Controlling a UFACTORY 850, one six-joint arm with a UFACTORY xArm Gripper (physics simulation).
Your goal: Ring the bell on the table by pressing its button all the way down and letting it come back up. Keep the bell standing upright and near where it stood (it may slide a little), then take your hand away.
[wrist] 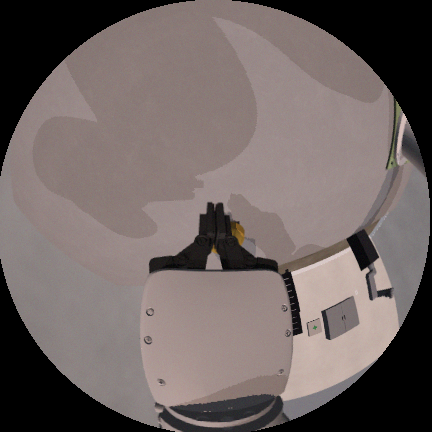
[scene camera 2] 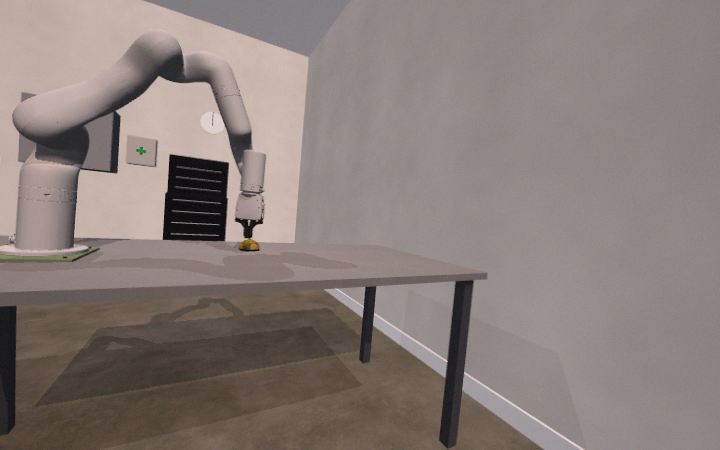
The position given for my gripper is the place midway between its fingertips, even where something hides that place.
In view: my gripper [scene camera 2: 247, 238].
My gripper shows as well in the wrist view [wrist: 213, 211].
